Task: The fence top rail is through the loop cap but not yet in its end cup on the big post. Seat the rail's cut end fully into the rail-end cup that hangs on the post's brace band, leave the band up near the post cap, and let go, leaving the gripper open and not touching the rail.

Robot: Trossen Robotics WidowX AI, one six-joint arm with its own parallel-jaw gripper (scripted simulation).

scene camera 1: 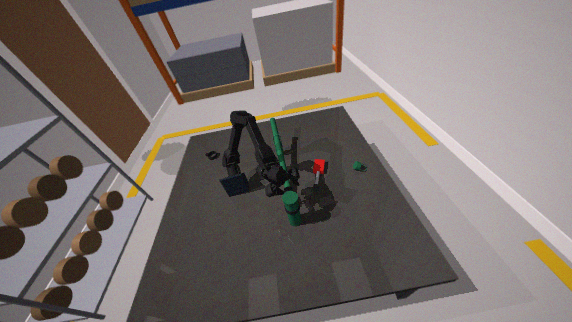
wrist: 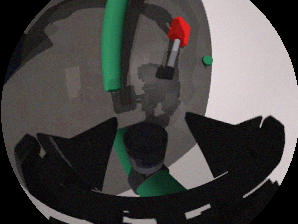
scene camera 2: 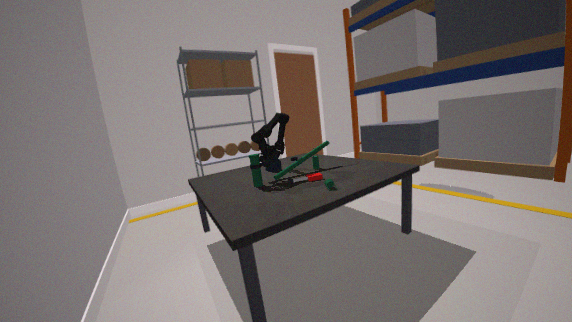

Scene:
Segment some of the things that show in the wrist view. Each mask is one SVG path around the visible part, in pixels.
My gripper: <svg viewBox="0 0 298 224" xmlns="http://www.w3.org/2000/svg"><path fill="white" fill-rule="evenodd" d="M49 217L49 221L51 221L52 224L67 224L67 222L56 220L56 218L53 218L52 216ZM285 125L271 115L263 123L261 115L229 124L186 112L186 125L208 161L214 180L162 196L121 197L101 193L118 131L116 116L72 139L47 133L32 137L28 133L17 141L13 155L29 194L56 212L90 224L128 224L124 217L156 218L157 224L249 224L279 188L278 181L271 183L267 179L243 197L277 168L286 144ZM212 206L212 208L201 210L200 216L186 218L185 212L200 209L208 204ZM41 147L43 147L44 152L47 152L45 153L43 159L41 159L40 157Z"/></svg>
A red-handled tool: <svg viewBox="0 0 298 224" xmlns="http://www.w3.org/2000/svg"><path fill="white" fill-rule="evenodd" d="M181 16L180 18L177 16L176 19L173 19L173 23L170 24L168 37L174 41L172 52L170 52L172 55L169 57L169 64L165 65L164 71L162 71L162 77L166 80L173 79L173 65L176 63L174 59L176 59L178 47L181 47L181 45L184 47L184 45L188 44L190 27Z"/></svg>

